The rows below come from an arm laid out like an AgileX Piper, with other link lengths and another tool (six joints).
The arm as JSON. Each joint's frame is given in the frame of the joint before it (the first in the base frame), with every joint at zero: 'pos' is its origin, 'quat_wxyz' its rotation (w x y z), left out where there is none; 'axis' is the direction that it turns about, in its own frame. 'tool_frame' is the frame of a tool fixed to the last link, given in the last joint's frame.
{
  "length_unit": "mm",
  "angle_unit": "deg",
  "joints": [
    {
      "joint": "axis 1",
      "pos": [
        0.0,
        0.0,
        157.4
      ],
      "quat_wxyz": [
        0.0,
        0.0,
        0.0,
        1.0
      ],
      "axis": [
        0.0,
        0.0,
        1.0
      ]
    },
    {
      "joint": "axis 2",
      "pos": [
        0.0,
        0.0,
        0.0
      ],
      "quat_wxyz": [
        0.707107,
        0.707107,
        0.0,
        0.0
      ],
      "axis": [
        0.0,
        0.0,
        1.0
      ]
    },
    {
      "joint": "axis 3",
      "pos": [
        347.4,
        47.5,
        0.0
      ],
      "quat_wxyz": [
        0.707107,
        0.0,
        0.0,
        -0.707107
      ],
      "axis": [
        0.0,
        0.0,
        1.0
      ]
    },
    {
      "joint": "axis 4",
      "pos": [
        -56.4,
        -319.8,
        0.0
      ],
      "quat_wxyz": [
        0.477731,
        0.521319,
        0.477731,
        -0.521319
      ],
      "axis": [
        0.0,
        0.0,
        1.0
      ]
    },
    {
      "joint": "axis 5",
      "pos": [
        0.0,
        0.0,
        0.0
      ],
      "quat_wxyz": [
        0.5,
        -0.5,
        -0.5,
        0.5
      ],
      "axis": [
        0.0,
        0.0,
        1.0
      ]
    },
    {
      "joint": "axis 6",
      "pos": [
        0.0,
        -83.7,
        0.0
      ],
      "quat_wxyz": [
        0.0,
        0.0,
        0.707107,
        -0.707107
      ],
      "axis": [
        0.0,
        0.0,
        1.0
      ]
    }
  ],
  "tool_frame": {
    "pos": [
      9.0,
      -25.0,
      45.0
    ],
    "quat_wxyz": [
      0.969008,
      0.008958,
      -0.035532,
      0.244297
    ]
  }
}
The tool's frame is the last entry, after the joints.
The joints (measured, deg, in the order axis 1, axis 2, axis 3, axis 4, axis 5, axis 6), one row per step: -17.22 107.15 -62.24 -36.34 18.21 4.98; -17.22 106.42 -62.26 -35.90 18.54 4.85; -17.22 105.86 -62.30 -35.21 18.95 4.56; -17.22 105.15 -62.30 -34.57 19.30 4.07; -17.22 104.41 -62.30 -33.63 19.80 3.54; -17.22 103.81 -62.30 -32.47 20.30 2.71; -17.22 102.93 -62.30 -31.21 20.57 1.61; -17.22 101.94 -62.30 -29.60 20.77 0.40; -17.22 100.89 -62.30 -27.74 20.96 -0.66; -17.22 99.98 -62.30 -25.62 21.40 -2.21; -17.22 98.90 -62.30 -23.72 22.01 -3.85
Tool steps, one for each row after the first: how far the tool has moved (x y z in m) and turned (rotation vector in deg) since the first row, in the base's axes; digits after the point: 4 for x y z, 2 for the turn. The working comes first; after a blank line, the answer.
Tool pose at each row, in the base's axes (x y z in m, rotation vector in deg; the steps are taken from these numbers as rounded here): 0.4648 -0.1421 0.1796 157.41 -26.82 41.31; 0.4641 -0.1420 0.1855 157.16 -27.36 41.91; 0.4633 -0.1418 0.1900 157.06 -28.01 42.18; 0.4622 -0.1415 0.1955 156.90 -28.30 42.63; 0.4607 -0.1411 0.2011 156.84 -28.95 42.94; 0.4593 -0.1404 0.2054 156.94 -29.45 43.02; 0.4580 -0.1394 0.2122 156.95 -29.62 43.74; 0.4566 -0.1380 0.2200 157.06 -30.02 44.75; 0.4552 -0.1363 0.2283 157.24 -30.92 45.95; 0.4533 -0.1344 0.2350 157.63 -31.51 46.56; 0.4507 -0.1326 0.2428 157.89 -31.73 47.12

-0.0007 0.0001 0.0059 0.00 -0.48 -0.33; -0.0015 0.0003 0.0104 0.15 -0.75 -0.72; -0.0026 0.0006 0.0159 0.14 -1.09 -0.88; -0.0041 0.0010 0.0215 0.33 -1.39 -1.25; -0.0055 0.0017 0.0258 0.60 -1.49 -1.51; -0.0068 0.0027 0.0326 0.75 -2.01 -1.50; -0.0082 0.0041 0.0404 1.10 -2.74 -1.55; -0.0096 0.0058 0.0487 1.71 -3.66 -1.85; -0.0115 0.0077 0.0554 2.34 -4.12 -1.98; -0.0141 0.0095 0.0632 2.72 -4.51 -1.93
